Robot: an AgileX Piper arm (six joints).
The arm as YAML. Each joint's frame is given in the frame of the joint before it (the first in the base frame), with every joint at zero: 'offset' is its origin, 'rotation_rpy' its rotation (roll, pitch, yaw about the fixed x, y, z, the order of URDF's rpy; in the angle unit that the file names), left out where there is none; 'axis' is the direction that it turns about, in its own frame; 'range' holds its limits. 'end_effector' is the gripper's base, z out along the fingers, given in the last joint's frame.
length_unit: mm
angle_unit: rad
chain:
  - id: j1
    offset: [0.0, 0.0, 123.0]
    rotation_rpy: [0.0, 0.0, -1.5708]
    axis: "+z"
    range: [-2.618, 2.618]
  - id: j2
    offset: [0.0, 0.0, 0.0]
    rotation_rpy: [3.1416, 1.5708, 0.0]
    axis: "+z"
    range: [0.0, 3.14]
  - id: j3
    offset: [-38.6, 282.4, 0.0]
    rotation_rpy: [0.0, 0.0, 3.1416]
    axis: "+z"
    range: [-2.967, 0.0]
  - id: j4
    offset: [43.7, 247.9, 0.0]
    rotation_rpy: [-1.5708, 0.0, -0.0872]
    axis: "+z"
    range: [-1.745, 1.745]
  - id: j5
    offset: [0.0, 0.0, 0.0]
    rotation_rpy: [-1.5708, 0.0, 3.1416]
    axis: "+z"
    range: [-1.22, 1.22]
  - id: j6
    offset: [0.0, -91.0, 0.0]
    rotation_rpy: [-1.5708, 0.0, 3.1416]
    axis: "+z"
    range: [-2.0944, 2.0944]
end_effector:
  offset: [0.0, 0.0, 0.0]
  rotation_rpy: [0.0, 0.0, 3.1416]
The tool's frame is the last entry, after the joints.
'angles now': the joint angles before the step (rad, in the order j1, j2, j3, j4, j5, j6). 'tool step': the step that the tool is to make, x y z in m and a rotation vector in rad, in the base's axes. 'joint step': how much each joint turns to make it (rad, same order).
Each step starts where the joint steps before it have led.
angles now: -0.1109, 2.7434, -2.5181, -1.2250, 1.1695, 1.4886
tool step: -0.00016, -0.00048, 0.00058, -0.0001, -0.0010, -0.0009
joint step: -0.0009, -0.0011, 0.0001, 0.0000, 0.0000, 0.0000
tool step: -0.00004, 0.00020, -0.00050, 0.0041, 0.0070, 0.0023
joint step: 0.0000, 0.0000, -0.0001, 0.0063, 0.0000, -0.0086
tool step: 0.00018, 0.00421, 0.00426, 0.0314, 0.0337, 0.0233
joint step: 0.0048, -0.0127, -0.0034, 0.0493, -0.0009, -0.0624
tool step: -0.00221, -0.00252, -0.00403, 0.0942, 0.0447, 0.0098
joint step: -0.0127, -0.0059, -0.0048, 0.1166, 0.0000, -0.0798
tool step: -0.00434, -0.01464, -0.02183, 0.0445, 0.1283, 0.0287
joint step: -0.0327, 0.0310, -0.0016, 0.0708, -0.0001, -0.1326
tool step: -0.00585, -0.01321, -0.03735, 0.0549, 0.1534, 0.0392
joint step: -0.0314, 0.0589, -0.0002, 0.0700, -0.0008, -0.1370
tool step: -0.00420, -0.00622, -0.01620, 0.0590, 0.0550, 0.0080
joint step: -0.0187, 0.0218, 0.0001, 0.0648, 0.0000, -0.0613
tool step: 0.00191, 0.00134, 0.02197, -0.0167, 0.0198, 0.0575
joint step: 0.0030, -0.0398, 0.0000, 0.0010, 0.0000, -0.0811
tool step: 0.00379, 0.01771, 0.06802, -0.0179, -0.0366, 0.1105
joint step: 0.0297, -0.1260, 0.0000, 0.0298, 0.0000, -0.1275
